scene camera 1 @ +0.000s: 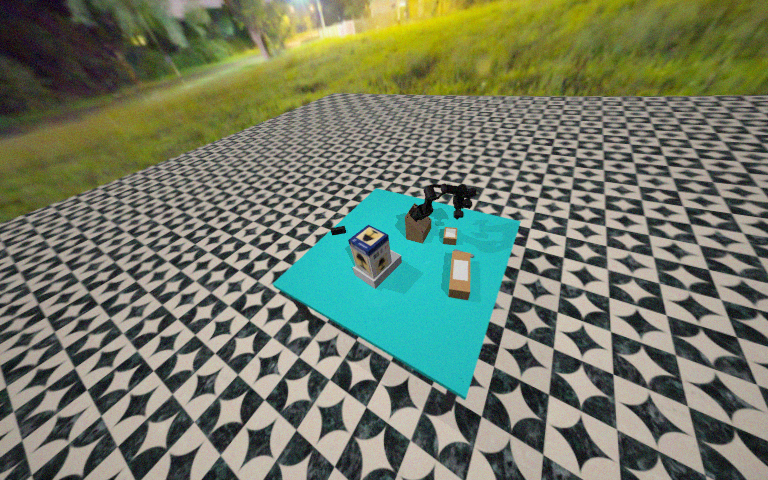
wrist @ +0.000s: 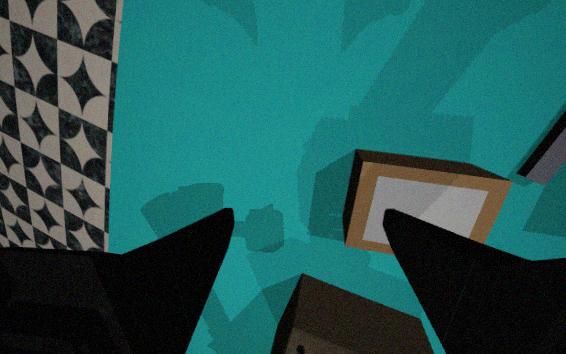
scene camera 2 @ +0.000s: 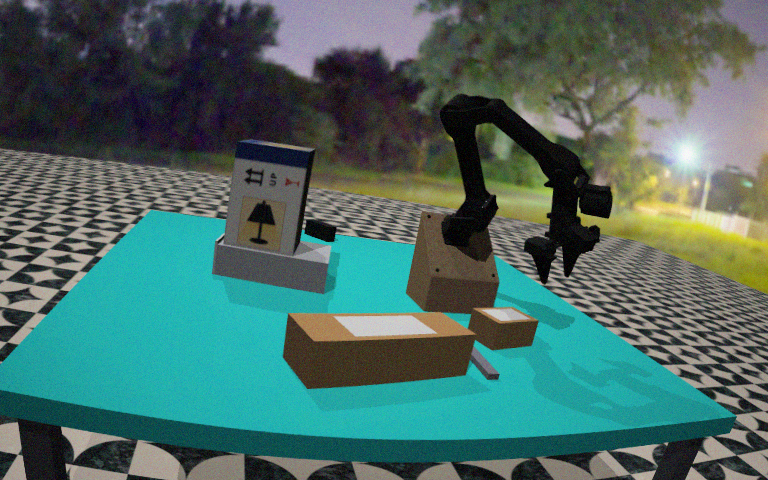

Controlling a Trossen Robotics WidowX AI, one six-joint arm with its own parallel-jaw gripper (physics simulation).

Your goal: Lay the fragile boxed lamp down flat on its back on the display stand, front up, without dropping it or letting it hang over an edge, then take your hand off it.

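Frame: origin at the arm's base, x left, y back, z up, level; millimetres.
Seen in the pictures: gripper, fingertip midpoint: (wrist: 307, 216) (scene camera 2: 555, 280); arm's base, link origin: (scene camera 1: 414, 216) (scene camera 2: 454, 234).
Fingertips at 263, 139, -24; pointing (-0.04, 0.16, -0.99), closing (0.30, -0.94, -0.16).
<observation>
Offsets run from my fingertips to a thing's top centre, as dx, dy, dz. Level surfaces: height alone.
The boxed lamp (scene camera 1: 370, 251) (scene camera 2: 266, 198), white with a blue top band and lamp pictures, stands upright on the pale grey display stand (scene camera 1: 395, 262) (scene camera 2: 266, 268). In the scene camera 2 view part of the stand's top shows to the right of the box. The box and stand do not show in the wrist view. My gripper (scene camera 1: 458, 215) (scene camera 2: 556, 278) (wrist: 307, 216) is open with nothing between its fingers. It points down above the table, well away from the boxed lamp, on the far side of the arm's base in the scene camera 2 view.
A long brown carton @(+141, -424, -66) (scene camera 1: 459, 271) (scene camera 2: 390, 359) and a small brown carton @(-8, -102, -86) (scene camera 1: 450, 236) (scene camera 2: 504, 331) (wrist: 355, 220) lie on the turquoise table @(dz -147) (scene camera 1: 419, 339) (scene camera 2: 169, 362). A grey bar @(+118, -215, -134) (scene camera 2: 484, 363) (wrist: 547, 162) lies between them. The arm's brown base (scene camera 1: 417, 227) (scene camera 2: 453, 294) and a black block @(-840, -342, -96) (scene camera 1: 338, 230) (scene camera 2: 320, 230) also show.
</observation>
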